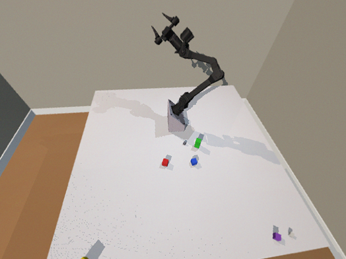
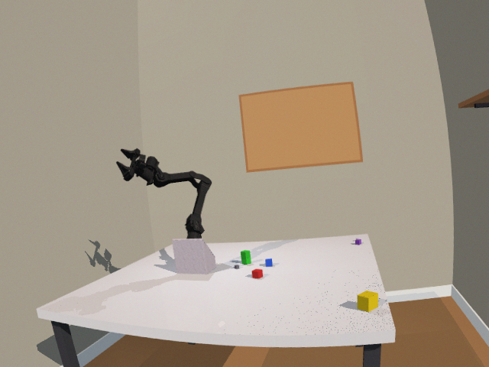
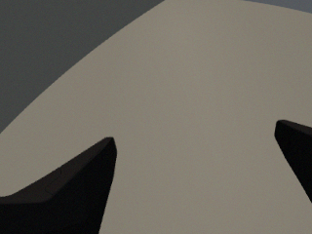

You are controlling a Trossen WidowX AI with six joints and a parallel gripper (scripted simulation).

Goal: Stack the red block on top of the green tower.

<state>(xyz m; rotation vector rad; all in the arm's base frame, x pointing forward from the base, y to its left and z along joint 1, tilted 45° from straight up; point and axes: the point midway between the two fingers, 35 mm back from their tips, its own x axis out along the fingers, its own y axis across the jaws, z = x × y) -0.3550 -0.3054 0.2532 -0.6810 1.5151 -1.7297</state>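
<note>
The red block is 63 cm ahead of my gripper tip, 58 cm below it and 7 cm to the right of it. From my gripper tip the other things lie so: yellow block (104 cm ahead, 57 cm below, 49 cm to the right); then blue block (66 cm ahead, 58 cm below, 11 cm to the left); then grey cube (59 cm below, 51 cm ahead, 9 cm to the left).
</note>
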